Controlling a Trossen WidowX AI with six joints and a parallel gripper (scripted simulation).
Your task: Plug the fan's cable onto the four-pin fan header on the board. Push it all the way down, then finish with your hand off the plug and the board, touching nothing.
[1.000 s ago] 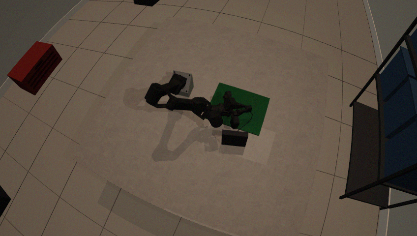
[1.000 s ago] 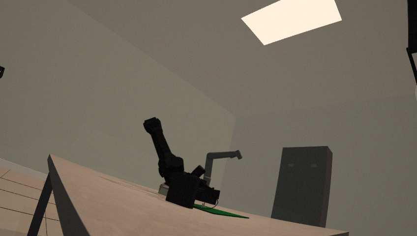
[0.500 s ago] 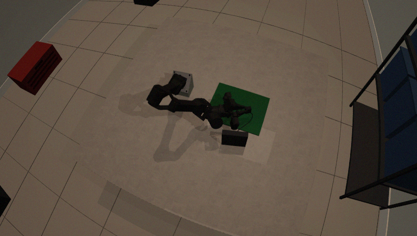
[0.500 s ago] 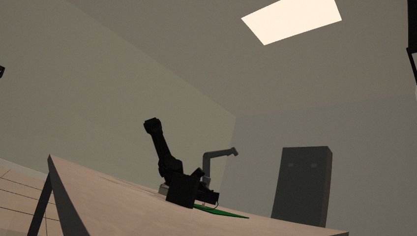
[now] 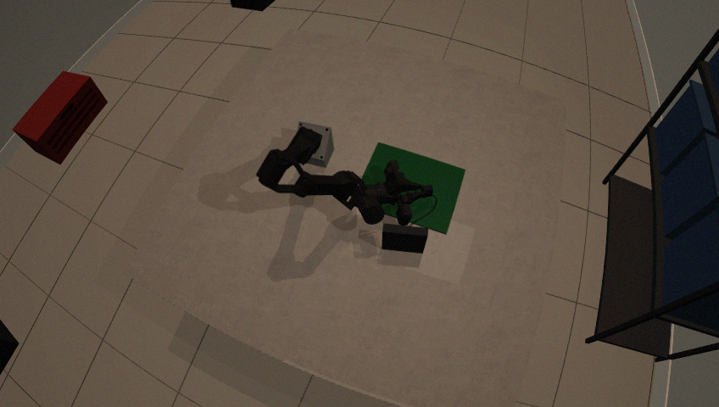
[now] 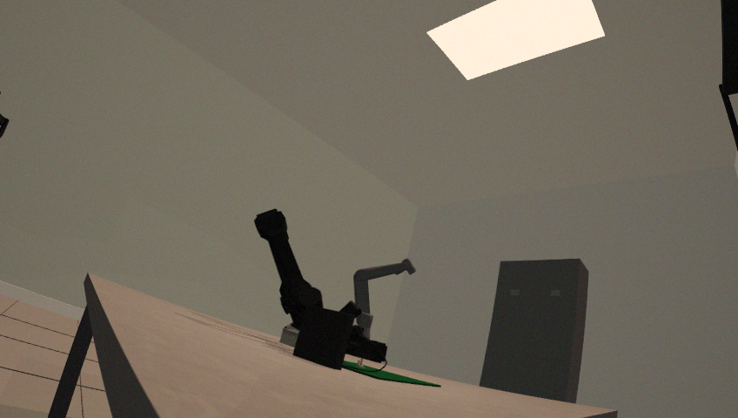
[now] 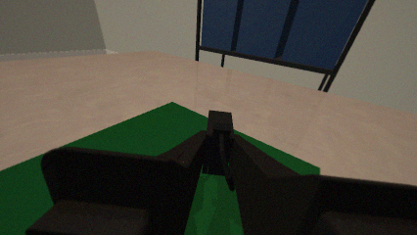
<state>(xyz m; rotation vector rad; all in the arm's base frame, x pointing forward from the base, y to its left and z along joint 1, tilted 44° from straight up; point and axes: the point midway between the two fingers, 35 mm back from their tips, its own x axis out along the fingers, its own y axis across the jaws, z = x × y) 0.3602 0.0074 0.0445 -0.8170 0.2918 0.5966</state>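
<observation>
Now: gripper tip 6 cm past the green board, 3 cm to the right of it and 8 cm above it. The rest, counted from my gripper tip: black fan: 16 cm to the right; then black fan cable plug: 1 cm below.
</observation>
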